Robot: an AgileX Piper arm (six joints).
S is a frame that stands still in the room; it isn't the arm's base.
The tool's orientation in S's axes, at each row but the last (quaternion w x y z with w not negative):
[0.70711 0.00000 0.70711 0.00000]
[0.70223 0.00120 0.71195 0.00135]
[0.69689 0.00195 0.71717 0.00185]
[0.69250 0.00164 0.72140 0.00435]
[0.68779 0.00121 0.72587 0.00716]
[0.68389 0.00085 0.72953 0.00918]
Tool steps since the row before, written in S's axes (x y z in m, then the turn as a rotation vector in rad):
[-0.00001 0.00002 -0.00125 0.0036 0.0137 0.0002]
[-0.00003 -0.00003 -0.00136 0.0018 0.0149 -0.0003]
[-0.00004 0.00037 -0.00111 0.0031 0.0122 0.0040]
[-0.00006 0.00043 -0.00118 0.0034 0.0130 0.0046]
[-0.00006 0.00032 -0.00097 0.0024 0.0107 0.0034]
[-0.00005 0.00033 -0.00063 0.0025 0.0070 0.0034]
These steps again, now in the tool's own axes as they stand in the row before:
[0.00125 0.00002 -0.00001 -0.0002 0.0137 0.0036]
[0.00136 -0.00003 -0.00001 0.0003 0.0149 0.0018]
[0.00111 0.00036 -0.00001 -0.0040 0.0122 0.0030]
[0.00119 0.00042 -0.00001 -0.0046 0.0130 0.0033]
[0.00098 0.00031 0.00000 -0.0034 0.0107 0.0023]
[0.00064 0.00032 -0.00001 -0.0035 0.0070 0.0024]

